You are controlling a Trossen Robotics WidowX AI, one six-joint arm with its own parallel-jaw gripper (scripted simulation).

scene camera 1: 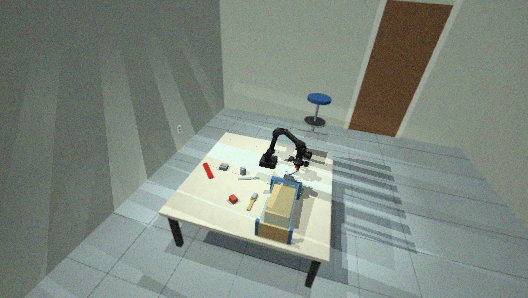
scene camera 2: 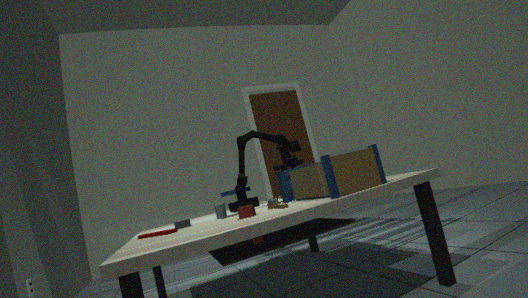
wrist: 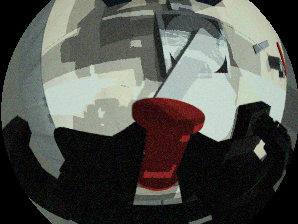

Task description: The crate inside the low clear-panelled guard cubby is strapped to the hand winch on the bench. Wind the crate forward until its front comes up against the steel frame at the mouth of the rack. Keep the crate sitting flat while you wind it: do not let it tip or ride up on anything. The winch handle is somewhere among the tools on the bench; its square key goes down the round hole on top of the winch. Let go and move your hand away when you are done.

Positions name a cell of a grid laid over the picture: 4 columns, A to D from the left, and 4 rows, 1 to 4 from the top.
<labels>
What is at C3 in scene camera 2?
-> A guard cubby.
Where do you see a winch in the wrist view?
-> C1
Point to a guard cubby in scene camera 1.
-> C4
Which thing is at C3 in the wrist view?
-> A red knob.
</labels>
